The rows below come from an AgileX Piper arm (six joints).
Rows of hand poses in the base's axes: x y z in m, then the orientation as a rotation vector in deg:
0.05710, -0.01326, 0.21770, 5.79, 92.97, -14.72
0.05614, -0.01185, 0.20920, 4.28, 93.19, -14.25
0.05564, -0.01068, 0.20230, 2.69, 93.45, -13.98
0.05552, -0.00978, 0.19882, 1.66, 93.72, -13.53
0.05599, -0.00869, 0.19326, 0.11, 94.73, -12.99
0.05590, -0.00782, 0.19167, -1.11, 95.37, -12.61
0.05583, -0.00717, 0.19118, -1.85, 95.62, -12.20
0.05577, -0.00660, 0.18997, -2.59, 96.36, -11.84
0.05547, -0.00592, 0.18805, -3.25, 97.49, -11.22
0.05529, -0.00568, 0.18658, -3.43, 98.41, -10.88
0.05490, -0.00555, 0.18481, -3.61, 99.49, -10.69
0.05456, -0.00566, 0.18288, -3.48, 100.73, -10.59
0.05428, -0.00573, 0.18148, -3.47, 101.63, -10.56
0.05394, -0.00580, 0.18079, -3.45, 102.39, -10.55
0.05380, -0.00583, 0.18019, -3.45, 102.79, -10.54
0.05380, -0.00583, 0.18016, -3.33, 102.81, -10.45
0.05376, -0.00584, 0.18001, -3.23, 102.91, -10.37
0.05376, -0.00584, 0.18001, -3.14, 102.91, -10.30
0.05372, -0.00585, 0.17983, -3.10, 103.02, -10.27
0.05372, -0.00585, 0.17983, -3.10, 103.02, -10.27
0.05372, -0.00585, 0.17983, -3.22, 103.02, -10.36
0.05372, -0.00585, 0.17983, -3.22, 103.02, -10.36
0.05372, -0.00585, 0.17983, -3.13, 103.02, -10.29
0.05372, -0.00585, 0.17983, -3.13, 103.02, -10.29
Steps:
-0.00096, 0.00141, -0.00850, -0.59, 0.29, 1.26
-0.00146, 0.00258, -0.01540, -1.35, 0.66, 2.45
-0.00158, 0.00348, -0.01888, -1.65, 0.98, 3.38
-0.00111, 0.00457, -0.02444, -2.11, 2.08, 4.68
-0.00120, 0.00544, -0.02603, -2.52, 2.81, 5.68
-0.00127, 0.00609, -0.02652, -2.67, 3.10, 6.39
-0.00133, 0.00666, -0.02773, -2.79, 3.88, 7.06
-0.00163, 0.00734, -0.02965, -2.64, 5.02, 7.81
-0.00181, 0.00758, -0.03112, -2.41, 5.92, 8.09
-0.00220, 0.00771, -0.03289, -2.26, 7.00, 8.27
-0.00254, 0.00760, -0.03482, -1.95, 8.20, 8.19
-0.00282, 0.00753, -0.03622, -1.81, 9.09, 8.16
-0.00316, 0.00746, -0.03691, -1.69, 9.84, 8.12
-0.00330, 0.00743, -0.03751, -1.64, 10.23, 8.11
-0.00330, 0.00743, -0.03754, -1.51, 10.23, 8.08
-0.00334, 0.00742, -0.03769, -1.38, 10.31, 8.06
-0.00334, 0.00742, -0.03769, -1.29, 10.30, 8.05
-0.00338, 0.00741, -0.03787, -1.23, 10.40, 8.04
-0.00338, 0.00741, -0.03787, -1.23, 10.40, 8.04
-0.00338, 0.00741, -0.03787, -1.36, 10.42, 8.06
-0.00338, 0.00741, -0.03787, -1.36, 10.42, 8.06
-0.00338, 0.00741, -0.03787, -1.26, 10.41, 8.04
-0.00338, 0.00741, -0.03787, -1.26, 10.41, 8.04

